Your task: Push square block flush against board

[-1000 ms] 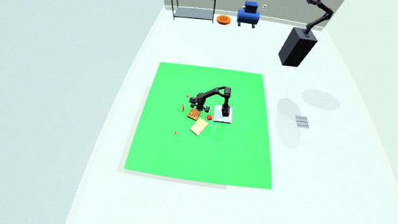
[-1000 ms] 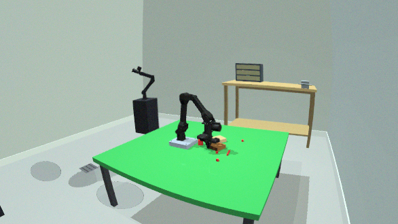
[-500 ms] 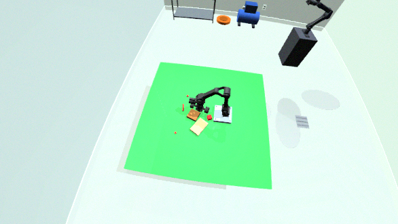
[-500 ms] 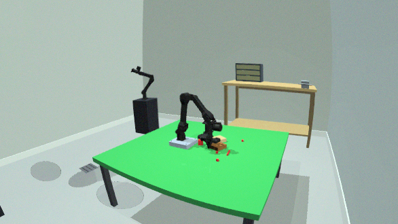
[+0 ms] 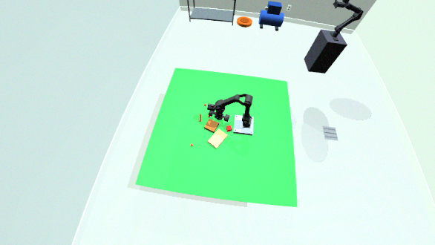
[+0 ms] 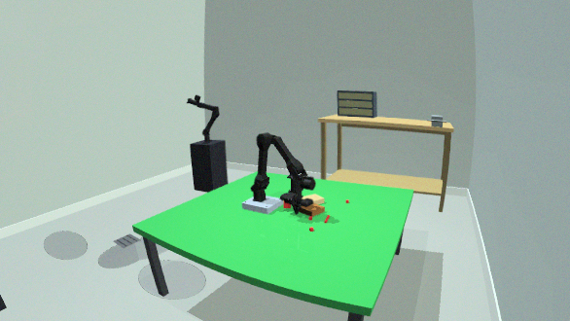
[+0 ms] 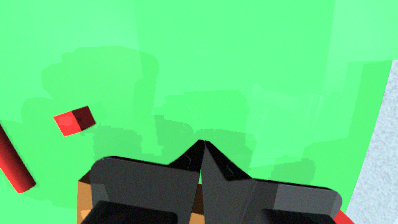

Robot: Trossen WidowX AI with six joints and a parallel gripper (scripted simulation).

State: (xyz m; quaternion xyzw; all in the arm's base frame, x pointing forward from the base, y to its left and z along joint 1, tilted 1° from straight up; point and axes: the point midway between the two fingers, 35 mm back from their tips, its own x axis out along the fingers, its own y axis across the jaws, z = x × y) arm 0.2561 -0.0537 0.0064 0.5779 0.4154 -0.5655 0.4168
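Now: gripper tip 7 cm to the right of the square block, 6 cm short of it and 1 cm below it. Round my gripper tip: red cube 10 cm behind, 9 cm to the left, 1 cm above; then board 19 cm to the left, 1 cm above.
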